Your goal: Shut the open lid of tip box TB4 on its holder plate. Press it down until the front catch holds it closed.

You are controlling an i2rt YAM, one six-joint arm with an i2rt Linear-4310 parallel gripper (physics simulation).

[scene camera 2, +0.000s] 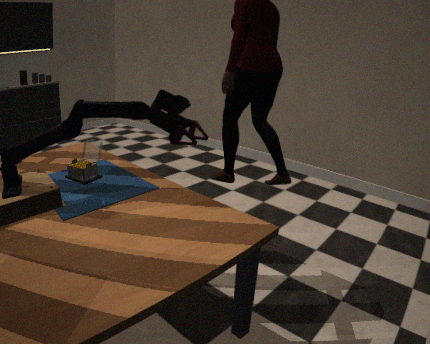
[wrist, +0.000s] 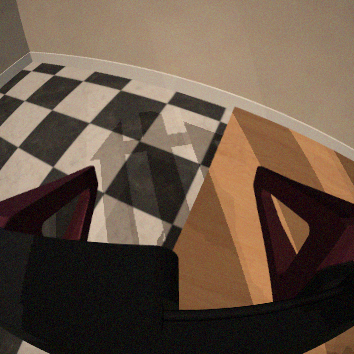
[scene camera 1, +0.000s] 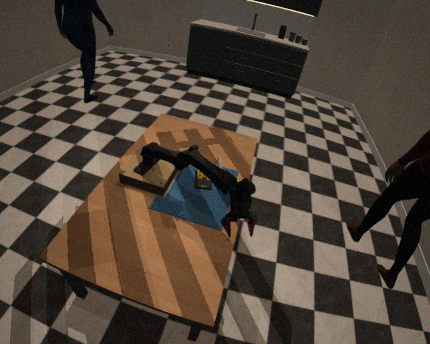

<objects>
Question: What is the gripper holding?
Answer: Nothing.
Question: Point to a blue mat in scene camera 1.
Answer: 205, 207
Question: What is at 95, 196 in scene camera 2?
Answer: A blue mat.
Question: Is the gripper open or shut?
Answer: Open.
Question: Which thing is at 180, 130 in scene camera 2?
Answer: The gripper.
</objects>
